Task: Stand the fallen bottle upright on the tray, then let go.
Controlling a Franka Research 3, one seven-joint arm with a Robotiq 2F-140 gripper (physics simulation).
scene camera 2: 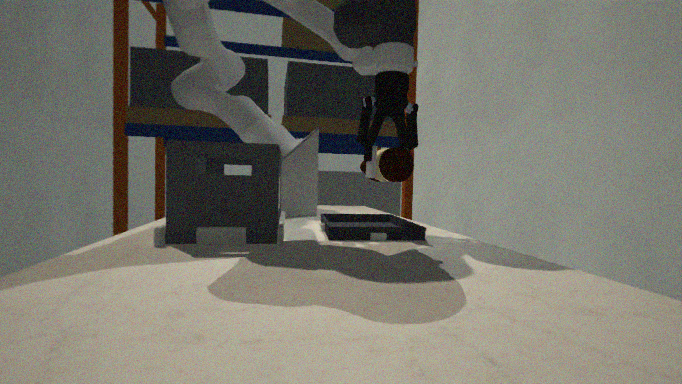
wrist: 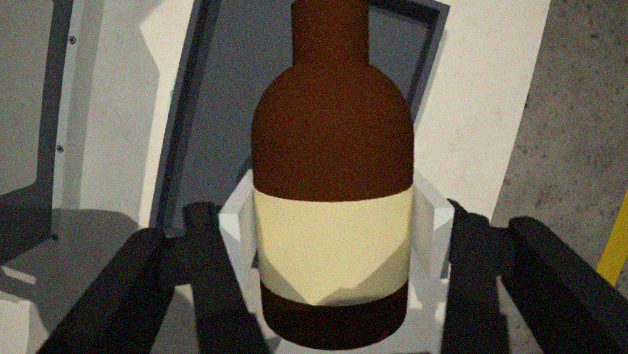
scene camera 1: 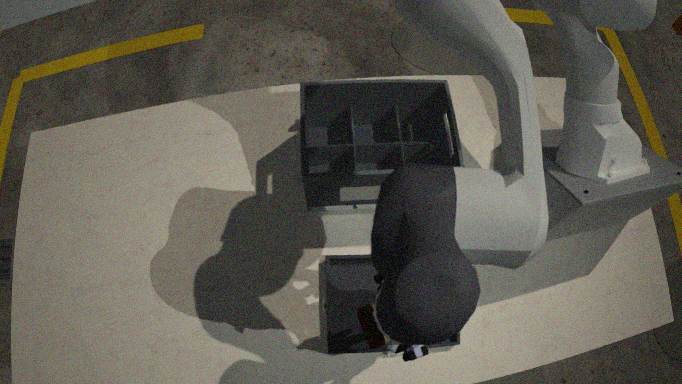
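The brown bottle (scene camera 1: pixel 370 326) (scene camera 2: pixel 398 165) (wrist: pixel 332 135) with a cream label lies level in my gripper (scene camera 2: pixel 391 156) (wrist: pixel 331 193), its round base facing scene camera 2. The gripper is shut on it, one pale finger pad on each side of the label. In scene camera 2 the bottle hangs well above the dark tray (scene camera 1: pixel 323 300) (scene camera 2: pixel 350 234) (wrist: pixel 181 100), apart from it. In scene camera 1 the arm covers most of the bottle and the tray's right part. In the wrist view the neck points to the top and its end is cut off.
A tall dark grey box with compartments (scene camera 1: pixel 303 130) (scene camera 2: pixel 220 200) stands beside the tray, with a gap between them. The arm's base stands on a grey pedestal (scene camera 1: pixel 590 192) at the right in scene camera 1. A shelf rack (scene camera 2: pixel 120 115) stands behind the table.
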